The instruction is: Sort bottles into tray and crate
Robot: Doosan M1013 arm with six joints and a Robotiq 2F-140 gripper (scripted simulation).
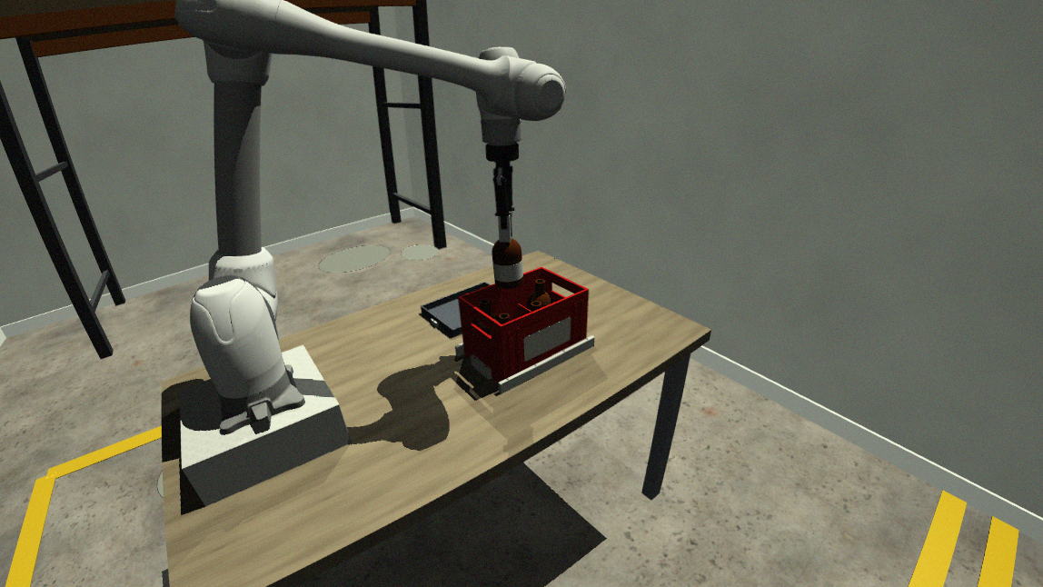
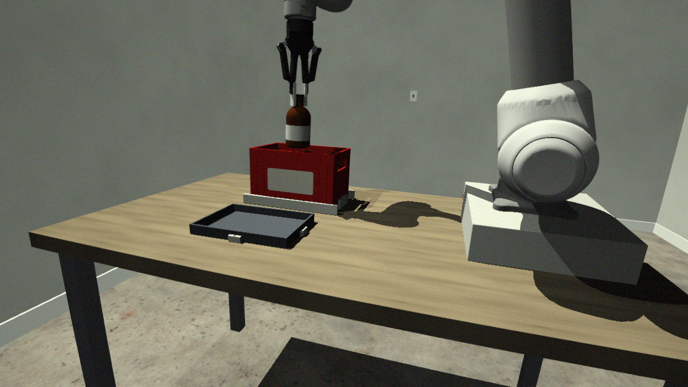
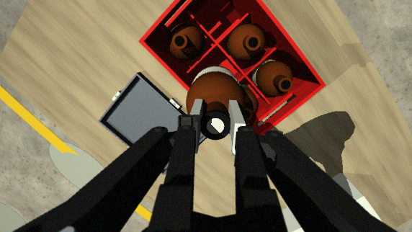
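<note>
The brown capped bottle is 7 cm below my hand. From my hand the other things lie so: red crate (1 cm ahead, 5 cm to the right, 26 cm below); dark tray (23 cm to the left, 33 cm below).
</note>
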